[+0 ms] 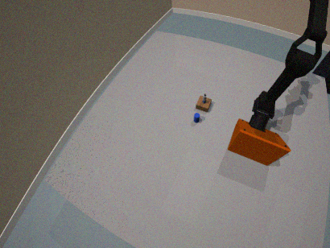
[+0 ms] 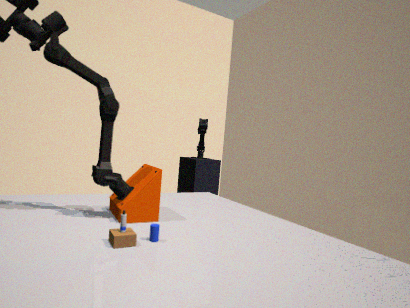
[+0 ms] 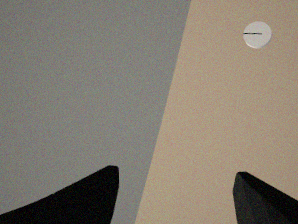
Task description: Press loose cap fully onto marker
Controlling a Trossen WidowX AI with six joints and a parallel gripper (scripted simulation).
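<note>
Right now my gripper tip is 41 cm short of the blue cap, 45 cm to the right of it and 69 cm above it. Round my gripper tip: holder block 40 cm ahead, 35 cm to the left, 70 cm below.
</note>
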